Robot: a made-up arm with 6 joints.
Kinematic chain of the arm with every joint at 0, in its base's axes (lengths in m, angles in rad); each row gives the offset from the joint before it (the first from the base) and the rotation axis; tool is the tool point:
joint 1: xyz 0 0 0.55 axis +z
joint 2: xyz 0.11 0 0 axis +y
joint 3: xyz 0 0 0.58 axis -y
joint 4: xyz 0 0 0.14 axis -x
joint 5: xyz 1.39 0 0 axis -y
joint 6: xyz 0.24 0 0 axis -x
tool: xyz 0 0 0
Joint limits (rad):
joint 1: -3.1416..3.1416
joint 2: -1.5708..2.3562
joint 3: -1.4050..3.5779
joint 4: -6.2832..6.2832
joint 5: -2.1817..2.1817
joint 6: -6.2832..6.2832
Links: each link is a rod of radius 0.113 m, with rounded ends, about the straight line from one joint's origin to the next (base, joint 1, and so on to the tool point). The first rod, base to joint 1, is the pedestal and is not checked.
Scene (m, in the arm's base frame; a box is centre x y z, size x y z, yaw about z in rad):
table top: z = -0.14
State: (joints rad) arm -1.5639 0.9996 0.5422 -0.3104 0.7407 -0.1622
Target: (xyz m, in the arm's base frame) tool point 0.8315 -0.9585 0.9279
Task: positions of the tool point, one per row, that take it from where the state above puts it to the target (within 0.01 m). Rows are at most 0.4 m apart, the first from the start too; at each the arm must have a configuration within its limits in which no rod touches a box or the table.
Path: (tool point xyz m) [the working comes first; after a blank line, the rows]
Joints at the target: -0.8108 -0.3534 -0.7430 -0.2536 1.8681 -0.1622
Straight joint move there: clear.

1: 0.2588 -2.0002 0.6240
2: 0.5032 -1.7899 0.7748
3: 0.6823 -1.5278 0.8790
4: 0.7900 -1.2416 0.9307
5: 0.8315 -0.9585 0.9279

